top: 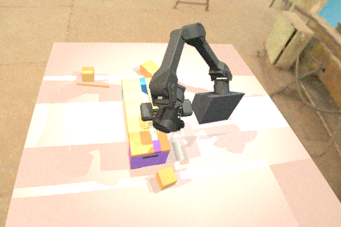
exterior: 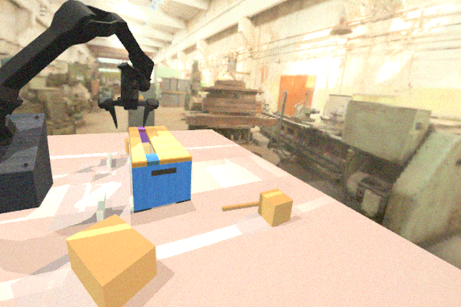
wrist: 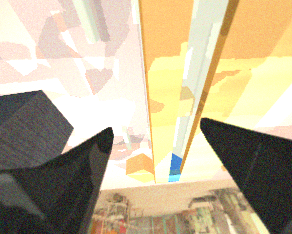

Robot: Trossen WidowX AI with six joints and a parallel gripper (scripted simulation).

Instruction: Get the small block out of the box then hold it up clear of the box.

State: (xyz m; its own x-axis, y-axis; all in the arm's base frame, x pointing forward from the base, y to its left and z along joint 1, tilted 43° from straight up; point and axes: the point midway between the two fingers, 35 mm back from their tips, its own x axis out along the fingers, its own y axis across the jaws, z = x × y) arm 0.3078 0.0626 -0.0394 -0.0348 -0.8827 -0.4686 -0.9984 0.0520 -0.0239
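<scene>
Right now the small block is 70 mm below my gripper tip, 40 mm ahead of it and 30 mm to the right of it. Also, from my gripper tip: long box (90 mm below, 60 mm to the right, 30 mm ahead); thin orange stick (350 mm to the right, 260 mm ahead, 150 mm below).
</scene>
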